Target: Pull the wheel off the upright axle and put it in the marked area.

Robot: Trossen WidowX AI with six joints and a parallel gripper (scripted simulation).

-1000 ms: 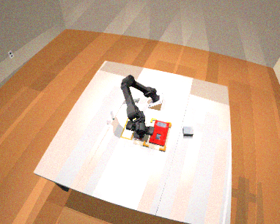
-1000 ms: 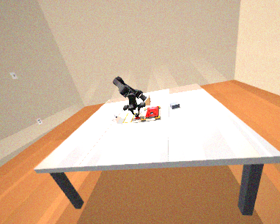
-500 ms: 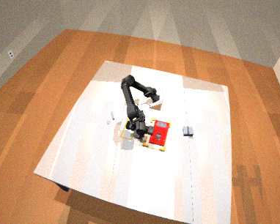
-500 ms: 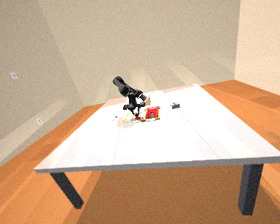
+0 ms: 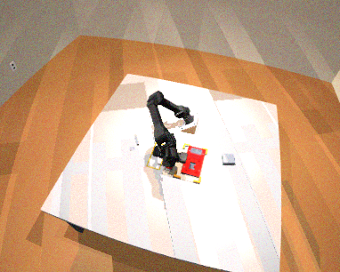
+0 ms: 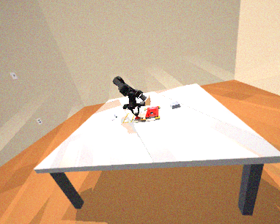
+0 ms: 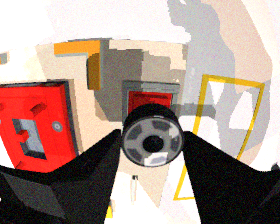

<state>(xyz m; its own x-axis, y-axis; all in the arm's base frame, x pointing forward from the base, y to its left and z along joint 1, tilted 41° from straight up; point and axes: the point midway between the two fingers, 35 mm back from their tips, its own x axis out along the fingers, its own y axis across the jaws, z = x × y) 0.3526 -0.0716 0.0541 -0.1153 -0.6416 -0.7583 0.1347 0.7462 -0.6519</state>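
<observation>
The black wheel is right at my gripper tip.
</observation>
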